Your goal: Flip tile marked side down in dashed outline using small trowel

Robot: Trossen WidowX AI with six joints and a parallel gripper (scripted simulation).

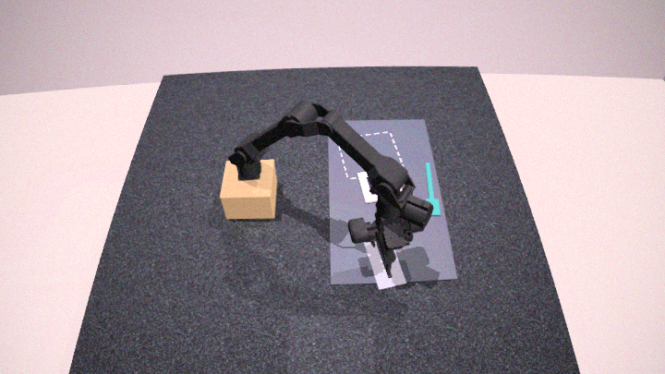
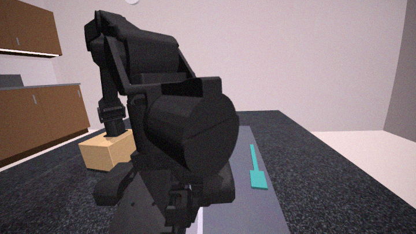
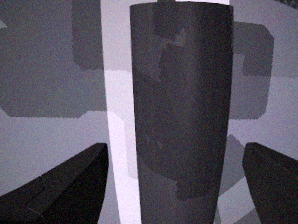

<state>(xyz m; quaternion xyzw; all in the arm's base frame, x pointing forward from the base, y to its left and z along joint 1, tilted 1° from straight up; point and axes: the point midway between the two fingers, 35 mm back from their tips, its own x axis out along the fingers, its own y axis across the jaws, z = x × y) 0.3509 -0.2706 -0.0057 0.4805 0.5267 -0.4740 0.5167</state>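
Now: the grey mat 240 mm to the left of my gripper tip, 80 mm below it and 50 mm ahead of it. Also, from my gripper tip: teal trowel (200 mm to the left, 180 mm ahead, 60 mm below); then tile (260 mm to the left, 60 mm below, 40 mm ahead).
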